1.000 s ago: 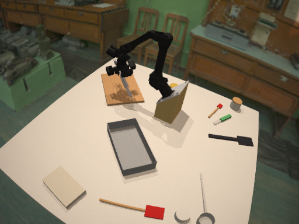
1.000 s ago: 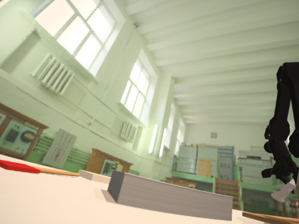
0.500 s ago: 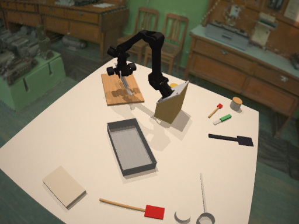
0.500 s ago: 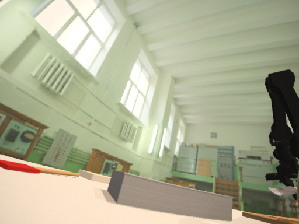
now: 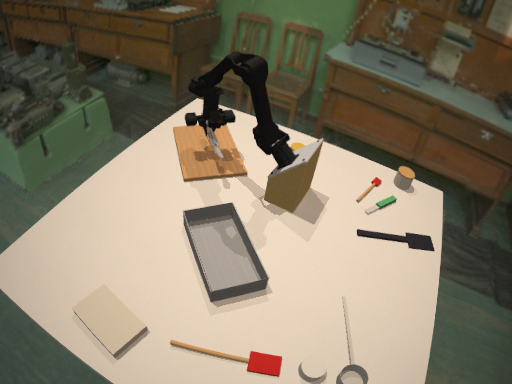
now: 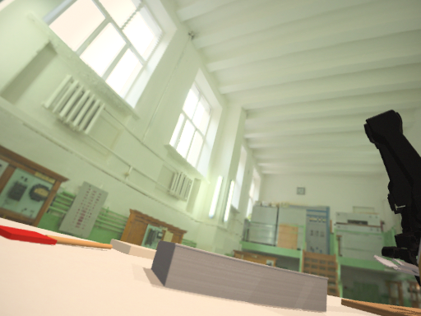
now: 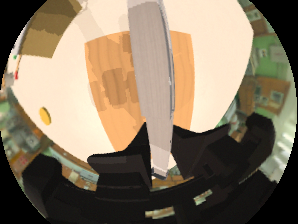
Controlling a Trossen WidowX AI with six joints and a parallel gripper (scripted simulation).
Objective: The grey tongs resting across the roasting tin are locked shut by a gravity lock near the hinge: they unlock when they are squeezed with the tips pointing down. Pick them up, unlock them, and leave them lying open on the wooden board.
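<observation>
My gripper tip is now 1 cm past the wooden board, 1 cm to the left of it and 7 cm above it. Also, from my gripper tip: small red tool (22 cm behind, 64 cm to the left, 7 cm below); then green-handled tool (13 cm behind, 70 cm to the left, 7 cm below); then grey roasting tin (40 cm ahead, 33 cm to the left, 5 cm below).
</observation>
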